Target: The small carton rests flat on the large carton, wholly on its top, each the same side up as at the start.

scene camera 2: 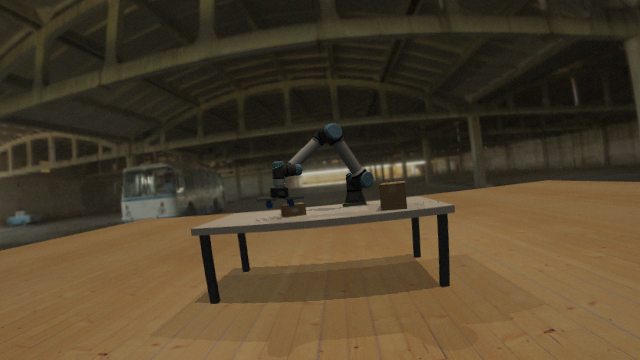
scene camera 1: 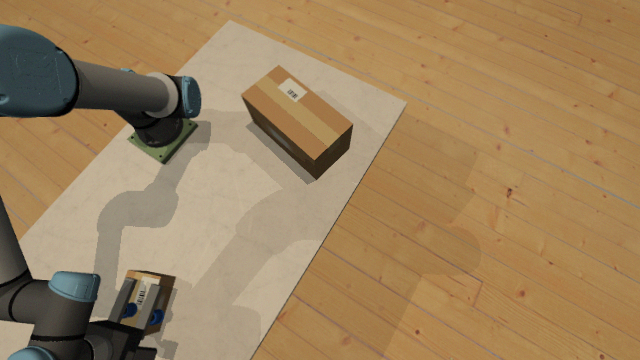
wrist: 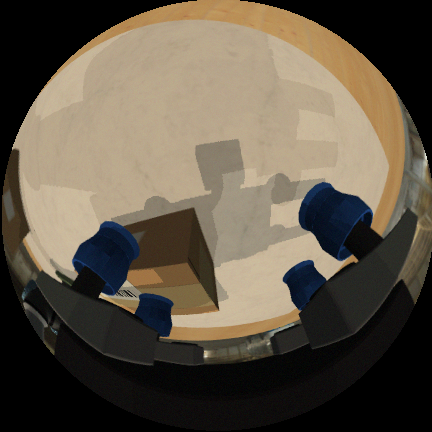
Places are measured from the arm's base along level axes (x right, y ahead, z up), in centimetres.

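Pixels of known places: end effector, tool point: (scene camera 2: 280, 206) (wrist: 223, 267); arm's base, origin of the base link: (scene camera 2: 355, 202) (scene camera 1: 162, 128).
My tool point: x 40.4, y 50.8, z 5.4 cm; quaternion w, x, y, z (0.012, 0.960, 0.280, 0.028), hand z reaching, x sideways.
Ahead of a thing's pixels: the offset from my tool point to its top centre. Level surfaces: height alone.
The small carton @(dz +0.6, dx -5.9, dy -7.6 cm) (scene camera 1: 166, 289) (scene camera 2: 296, 210) (wrist: 165, 245) stands on the table, label side up, at the lower left in scene camera 1. My gripper (scene camera 1: 143, 313) (scene camera 2: 280, 203) (wrist: 225, 269) is low over it, its suction on at one side. Two blue cups at one end sit on the carton's top and appear to hold it; the other two hang beside it over the table. The exact contact is partly hidden by the cups and bars. The large carton @(dz +8.3, dx -71.9, dy -14.2 cm) (scene camera 1: 300, 117) (scene camera 2: 393, 196) (wrist: 14, 200) stands apart near the table's other end, taped top up with a white label.
The pale table top @(dz -7.0 cm) (scene camera 1: 210, 175) (scene camera 2: 240, 222) carries both cartons and the arm's green base plate (scene camera 1: 164, 156). The base stands between the cartons, towards the table's far long edge in scene camera 2. A bus (scene camera 2: 150, 192) stands in the background.
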